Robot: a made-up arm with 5 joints.
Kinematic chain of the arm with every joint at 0, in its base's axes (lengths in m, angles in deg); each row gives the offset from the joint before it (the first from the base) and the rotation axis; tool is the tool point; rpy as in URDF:
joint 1: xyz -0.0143 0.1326 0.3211 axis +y
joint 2: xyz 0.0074 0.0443 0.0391 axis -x
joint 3: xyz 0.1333 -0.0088 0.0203 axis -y
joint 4: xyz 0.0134 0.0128 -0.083 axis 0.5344 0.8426 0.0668
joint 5: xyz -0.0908 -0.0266 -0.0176 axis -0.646 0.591 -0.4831
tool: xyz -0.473 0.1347 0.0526 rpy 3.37 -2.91 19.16
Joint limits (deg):
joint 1: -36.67..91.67
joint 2: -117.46..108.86
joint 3: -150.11..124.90
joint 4: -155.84..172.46
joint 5: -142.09..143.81
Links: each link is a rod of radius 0.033 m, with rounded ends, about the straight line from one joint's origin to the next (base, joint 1, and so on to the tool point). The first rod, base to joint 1, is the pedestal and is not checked.
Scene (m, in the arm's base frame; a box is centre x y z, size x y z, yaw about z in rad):
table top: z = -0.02
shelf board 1: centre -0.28 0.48 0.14 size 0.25 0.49 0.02 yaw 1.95
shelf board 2: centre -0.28 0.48 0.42 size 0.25 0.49 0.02 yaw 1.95
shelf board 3: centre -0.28 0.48 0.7 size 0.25 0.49 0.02 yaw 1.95
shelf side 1: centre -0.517 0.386 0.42 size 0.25 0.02 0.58 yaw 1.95
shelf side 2: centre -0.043 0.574 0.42 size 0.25 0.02 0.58 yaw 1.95
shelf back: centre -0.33 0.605 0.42 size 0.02 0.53 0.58 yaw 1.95
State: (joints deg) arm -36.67 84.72 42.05 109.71 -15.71
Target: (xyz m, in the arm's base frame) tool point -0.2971 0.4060 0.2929
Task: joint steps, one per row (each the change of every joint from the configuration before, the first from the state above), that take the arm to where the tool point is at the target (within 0.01 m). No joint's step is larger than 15 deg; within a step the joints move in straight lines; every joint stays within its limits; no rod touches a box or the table.
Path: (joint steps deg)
1: 7.94 -6.75 12.82 -8.80 7.79
2: 7.94 -6.74 12.82 -8.80 7.78
3: 7.94 -6.75 12.82 -8.80 7.79
4: 7.95 -6.74 12.83 -8.80 7.78
5: 7.94 -6.75 12.82 -8.80 7.79
6: 7.94 -6.74 12.82 -8.80 7.78
7: -5.64 10.32 -12.31 3.79 -0.04
8: -5.64 10.33 -12.31 3.78 -0.04
9: -5.63 10.32 -12.31 3.79 -0.03
10: -5.64 10.33 -12.31 3.78 -0.04
11: -5.64 10.32 -12.31 3.79 -0.04

